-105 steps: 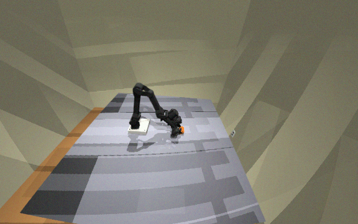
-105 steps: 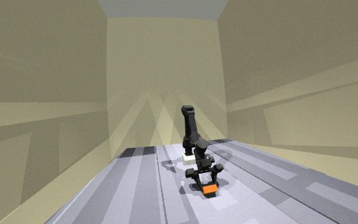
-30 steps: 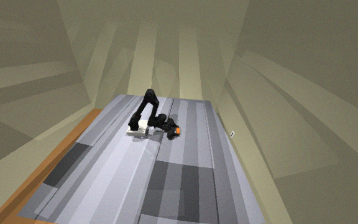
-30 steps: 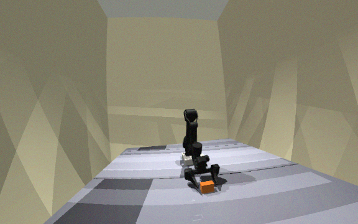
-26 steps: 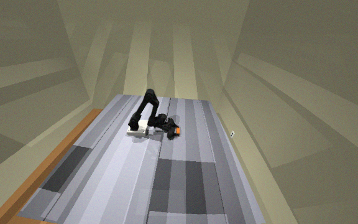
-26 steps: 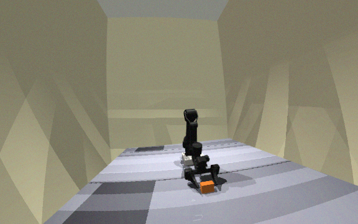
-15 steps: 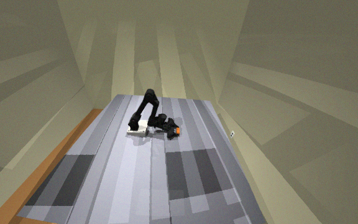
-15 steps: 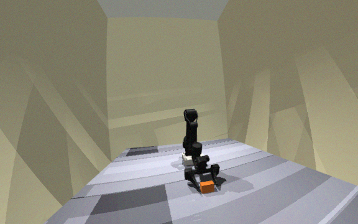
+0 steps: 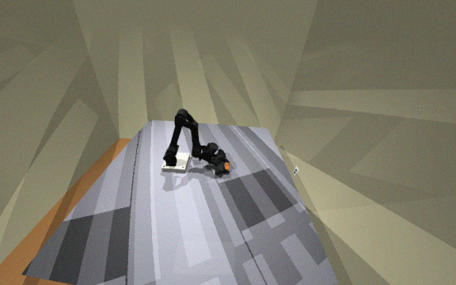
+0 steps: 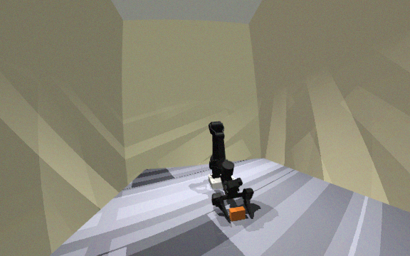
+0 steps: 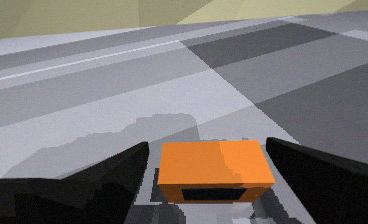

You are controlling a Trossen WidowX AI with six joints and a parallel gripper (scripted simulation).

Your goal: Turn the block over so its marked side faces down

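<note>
Right now the block is 30 mm behind my gripper tip.
</note>
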